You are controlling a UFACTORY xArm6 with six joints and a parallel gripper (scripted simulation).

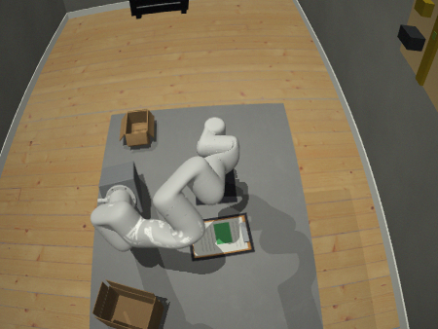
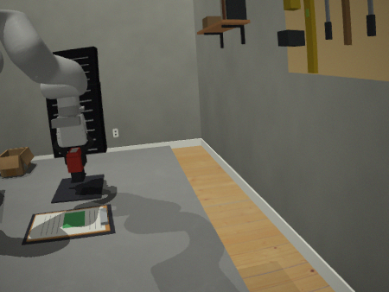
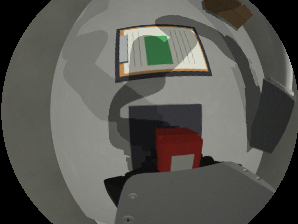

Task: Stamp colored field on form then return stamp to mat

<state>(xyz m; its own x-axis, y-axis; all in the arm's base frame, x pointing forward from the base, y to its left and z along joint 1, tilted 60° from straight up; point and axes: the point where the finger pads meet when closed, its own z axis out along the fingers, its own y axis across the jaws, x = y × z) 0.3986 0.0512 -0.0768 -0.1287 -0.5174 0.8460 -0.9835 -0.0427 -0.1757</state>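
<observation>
The clipboard with form is 23 cm to the right of my hand, 11 cm below it and 2 cm behind it. From my hand the other things lie so: dark mat 11 cm below, 3 cm to the left, 1 cm behind; then dark stamp base 5 cm below; then red stamp 2 cm below.
</observation>
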